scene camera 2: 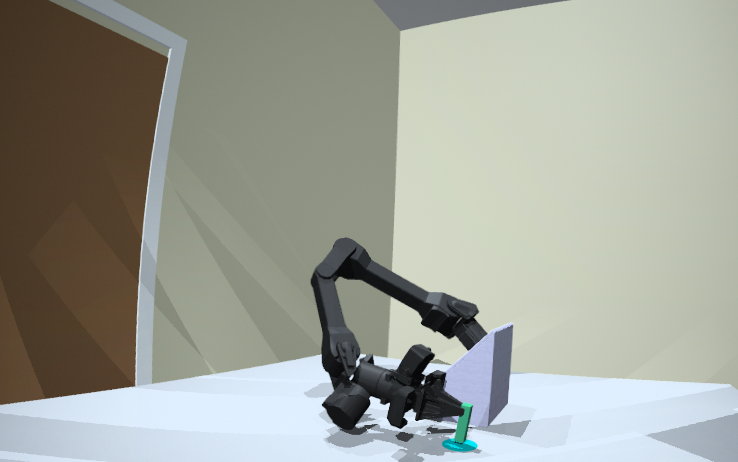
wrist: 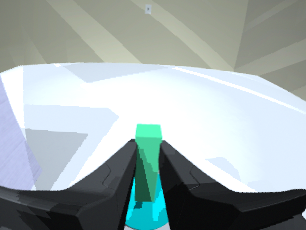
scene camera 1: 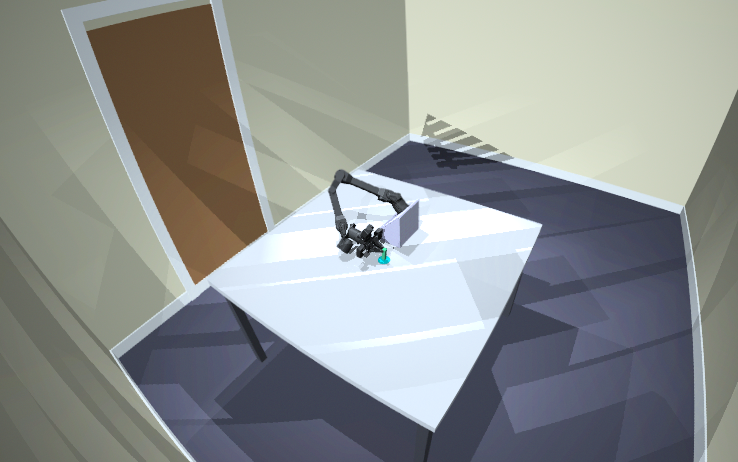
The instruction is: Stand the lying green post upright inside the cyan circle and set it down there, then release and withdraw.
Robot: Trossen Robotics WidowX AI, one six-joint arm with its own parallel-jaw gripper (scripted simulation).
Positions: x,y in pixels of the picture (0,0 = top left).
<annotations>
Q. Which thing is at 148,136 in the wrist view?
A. A green post.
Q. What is my gripper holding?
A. A green post.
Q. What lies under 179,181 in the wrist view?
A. My gripper.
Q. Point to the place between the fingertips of my gripper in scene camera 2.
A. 465,410
</annotations>
